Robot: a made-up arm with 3 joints.
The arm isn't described. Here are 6 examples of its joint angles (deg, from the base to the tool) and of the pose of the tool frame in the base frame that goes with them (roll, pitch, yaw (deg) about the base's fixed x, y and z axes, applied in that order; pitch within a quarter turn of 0, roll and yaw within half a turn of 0; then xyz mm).
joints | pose
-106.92 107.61 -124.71 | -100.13 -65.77 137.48 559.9 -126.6 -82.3
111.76 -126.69 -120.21 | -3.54 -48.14 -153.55 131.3 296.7 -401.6
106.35 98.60 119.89 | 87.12 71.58 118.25 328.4 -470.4 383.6
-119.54 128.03 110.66 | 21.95 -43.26 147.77 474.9 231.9 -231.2
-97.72 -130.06 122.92 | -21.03 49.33 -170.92 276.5 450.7 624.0
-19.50 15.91 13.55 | -32.36 -5.25 -15.04 -375.3 -84.9 270.6
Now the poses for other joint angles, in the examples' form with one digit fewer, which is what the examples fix.
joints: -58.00 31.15 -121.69
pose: 67.8 -26.0 -17.8 -114 175 -250
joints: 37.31 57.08 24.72
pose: -2.2 30.6 -50.9 -286 85 390
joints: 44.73 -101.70 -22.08
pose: 10.7 -43.6 106.3 310 -300 -249
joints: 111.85 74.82 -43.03
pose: -170.1 63.6 53.9 -37 -7 536
